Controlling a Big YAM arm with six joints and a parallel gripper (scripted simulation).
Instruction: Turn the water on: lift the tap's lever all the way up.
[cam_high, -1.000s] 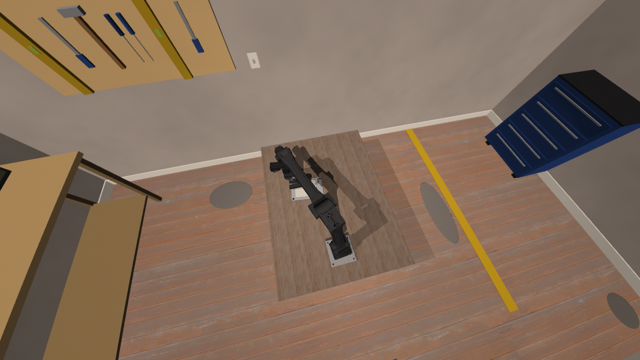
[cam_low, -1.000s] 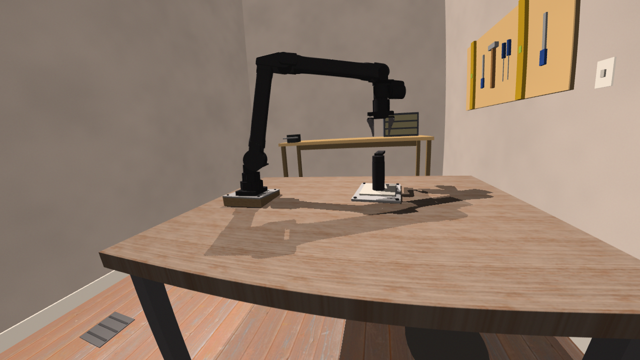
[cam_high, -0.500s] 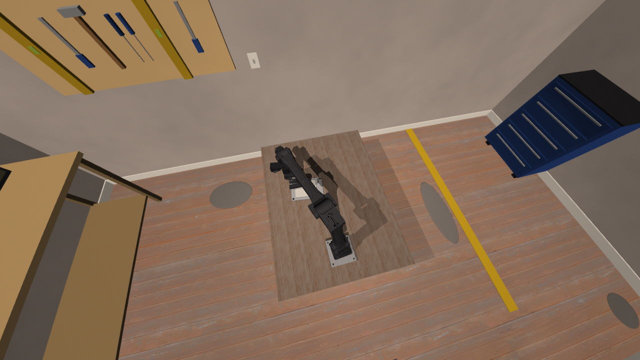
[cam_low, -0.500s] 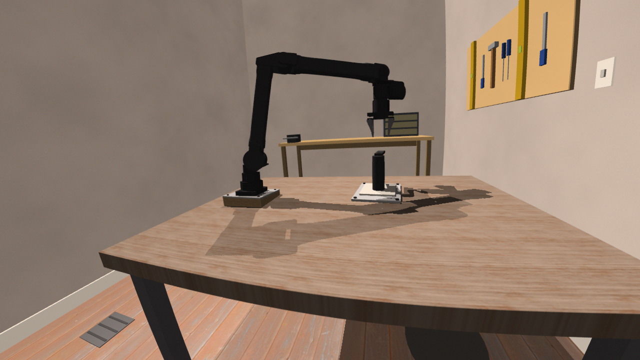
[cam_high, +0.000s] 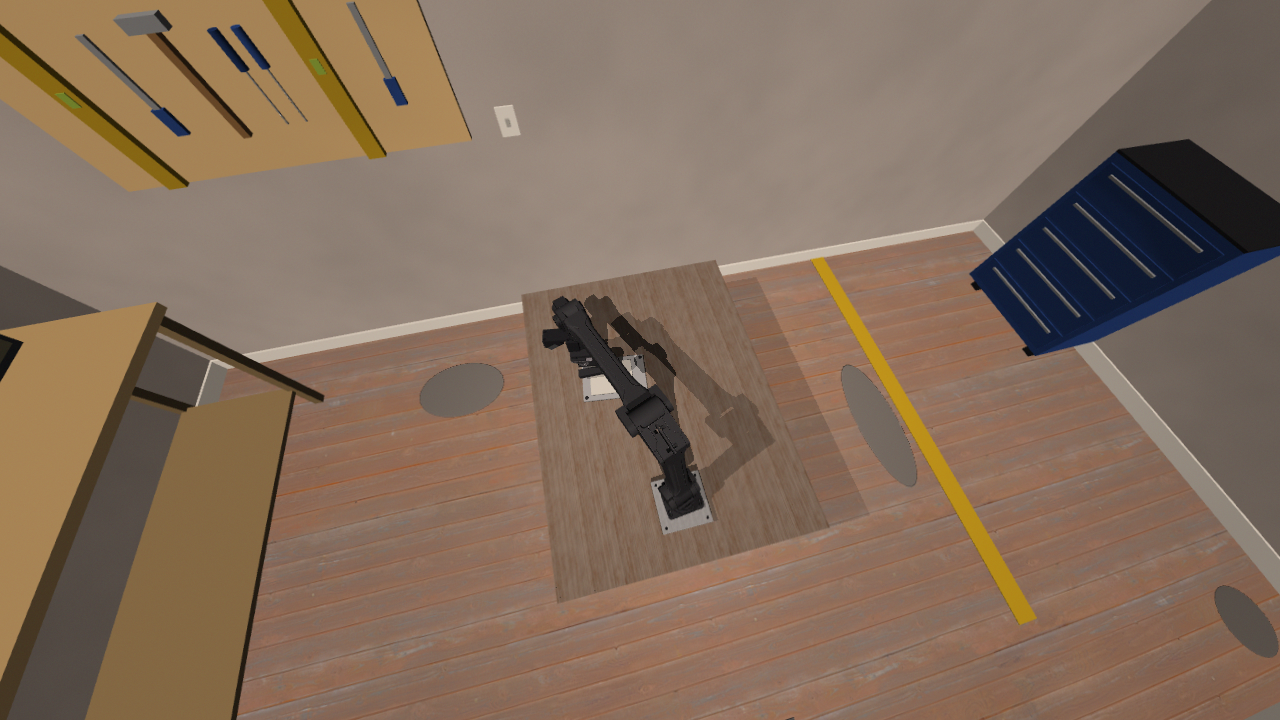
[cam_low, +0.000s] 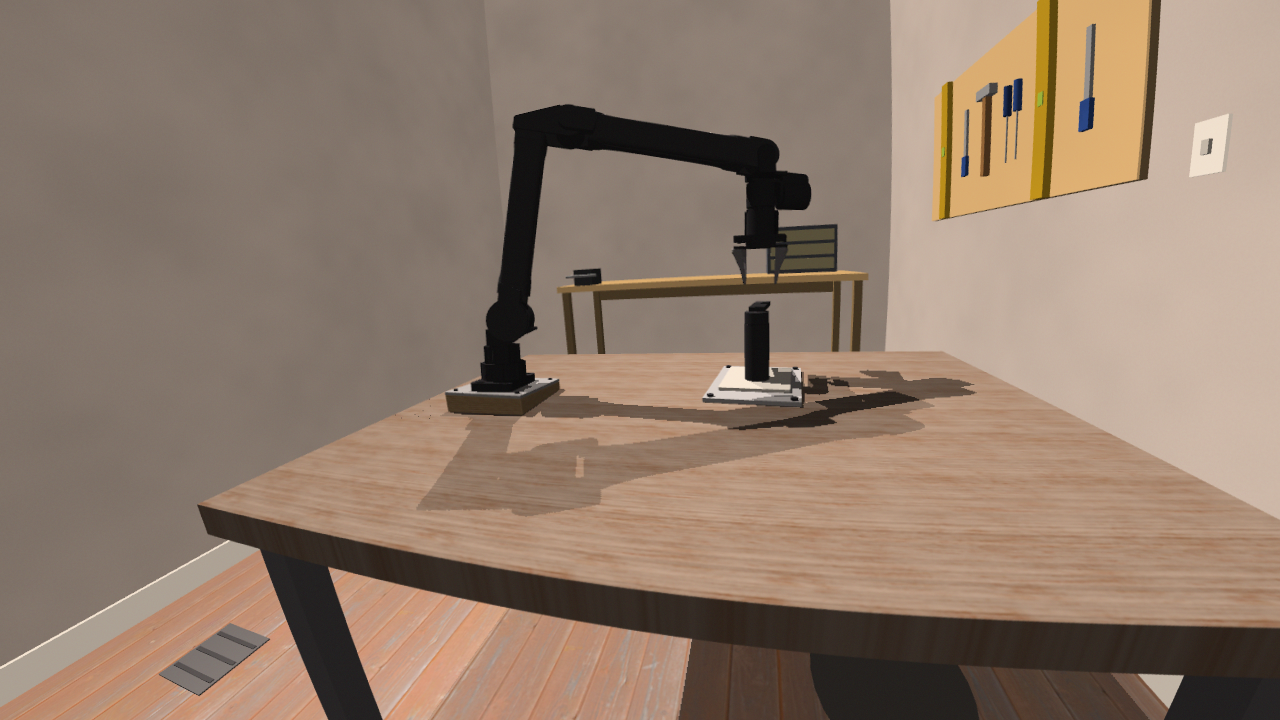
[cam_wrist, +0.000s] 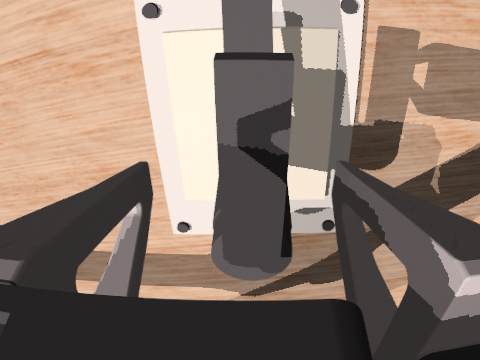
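Now: the lever 50 mm below my hand and 30 mm to the right of it. From my hand the other things lie so: tap: 100 mm below, 60 mm to the right, 10 mm behind.
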